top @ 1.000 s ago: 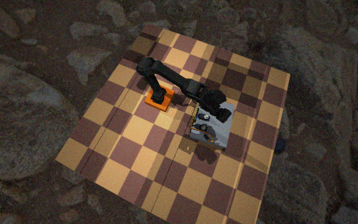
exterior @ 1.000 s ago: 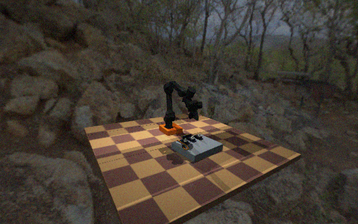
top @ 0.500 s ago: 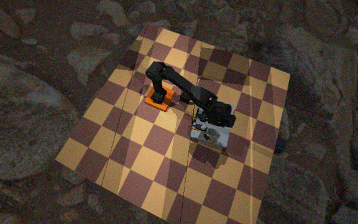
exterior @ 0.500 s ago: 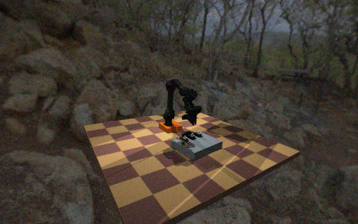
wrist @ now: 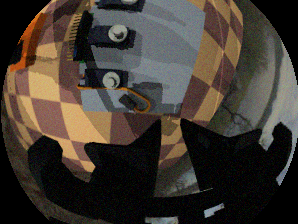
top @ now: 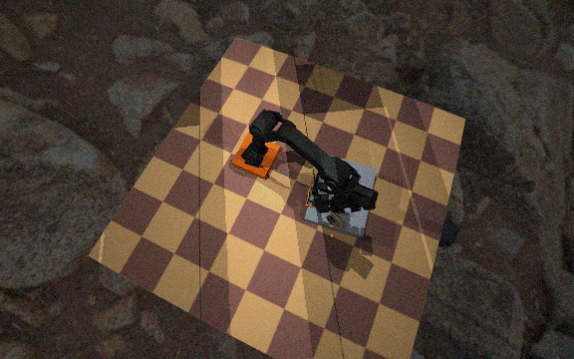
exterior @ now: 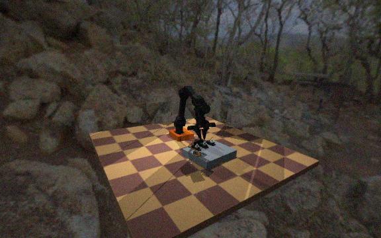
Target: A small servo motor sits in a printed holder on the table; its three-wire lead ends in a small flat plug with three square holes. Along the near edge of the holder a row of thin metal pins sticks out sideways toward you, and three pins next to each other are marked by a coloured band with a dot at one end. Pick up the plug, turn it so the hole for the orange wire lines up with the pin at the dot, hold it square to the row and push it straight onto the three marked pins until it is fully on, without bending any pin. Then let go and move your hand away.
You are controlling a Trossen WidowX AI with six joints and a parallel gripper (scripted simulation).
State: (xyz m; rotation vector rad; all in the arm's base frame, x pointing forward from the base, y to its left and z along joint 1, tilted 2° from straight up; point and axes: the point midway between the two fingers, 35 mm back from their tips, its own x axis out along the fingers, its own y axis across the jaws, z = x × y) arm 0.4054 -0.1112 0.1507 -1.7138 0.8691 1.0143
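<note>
The dark servo is 10 cm below my gripper tip, 9 cm to the left of it and 9 cm behind it. From my gripper tip the other things lie so: grey printed holder 13 cm below, 10 cm to the left, 2 cm ahead.
</note>
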